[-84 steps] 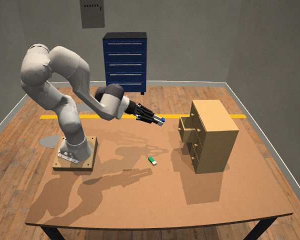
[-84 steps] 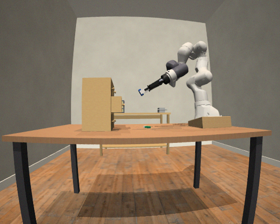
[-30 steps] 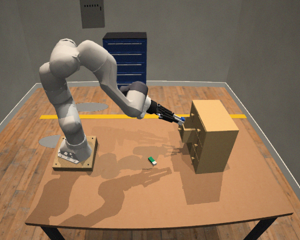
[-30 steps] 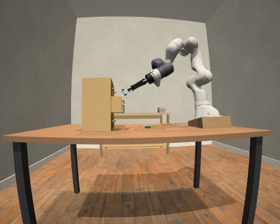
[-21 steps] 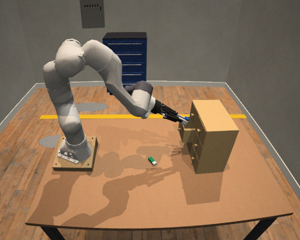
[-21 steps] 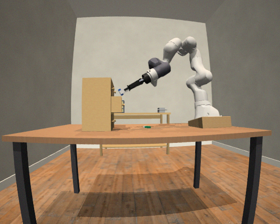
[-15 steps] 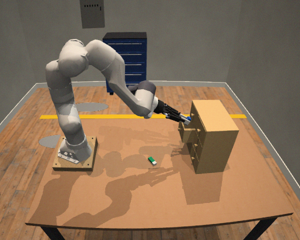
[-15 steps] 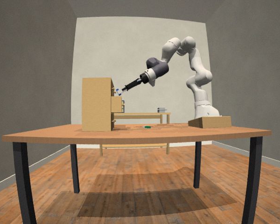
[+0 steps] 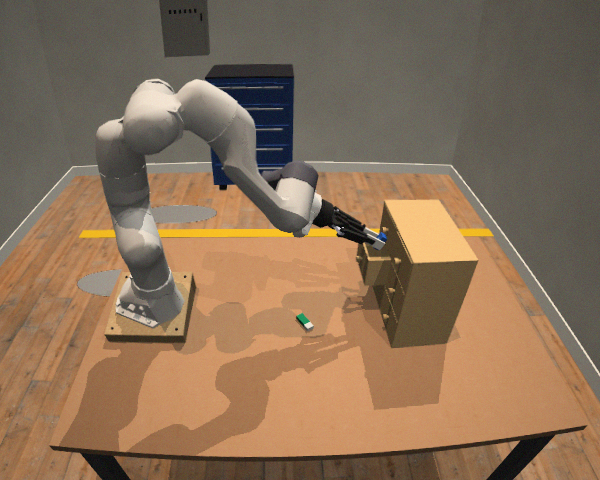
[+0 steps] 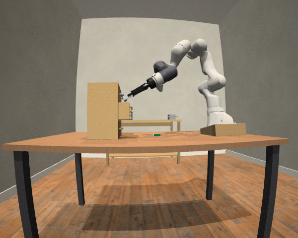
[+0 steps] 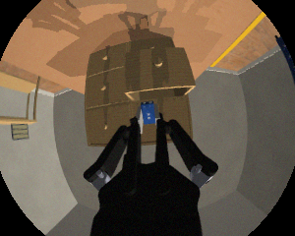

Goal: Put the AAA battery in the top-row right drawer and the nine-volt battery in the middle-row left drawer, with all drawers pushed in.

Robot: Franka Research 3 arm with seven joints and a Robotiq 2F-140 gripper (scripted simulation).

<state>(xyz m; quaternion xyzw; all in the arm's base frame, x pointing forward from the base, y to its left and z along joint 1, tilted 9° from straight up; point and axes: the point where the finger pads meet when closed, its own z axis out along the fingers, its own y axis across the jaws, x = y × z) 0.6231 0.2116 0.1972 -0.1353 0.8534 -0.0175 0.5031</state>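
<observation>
The blue nine-volt battery is 2 cm below my hand and 2 cm ahead of it. From my hand the other things lie so: thin black AAA battery: 14 cm ahead, 7 cm to the right, 3 cm below; then green-and-white AAA battery: 26 cm below, 17 cm behind, 13 cm to the right.
</observation>
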